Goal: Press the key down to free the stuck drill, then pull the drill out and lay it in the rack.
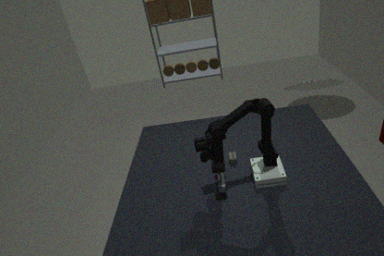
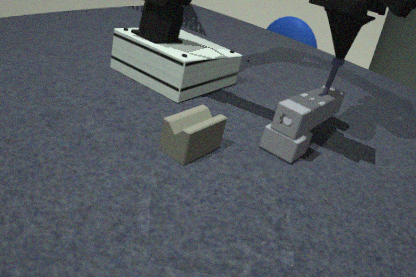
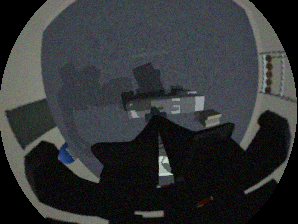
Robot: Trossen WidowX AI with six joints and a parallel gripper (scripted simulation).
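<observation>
My gripper tip is 3 cm above the small dark key. From my gripper tip the other things lie so: yellow drill 7 cm below, 6 cm to the right; then light grey holder block 8 cm below, 4 cm to the right; then rack 21 cm to the right, 10 cm below, 7 cm behind.
</observation>
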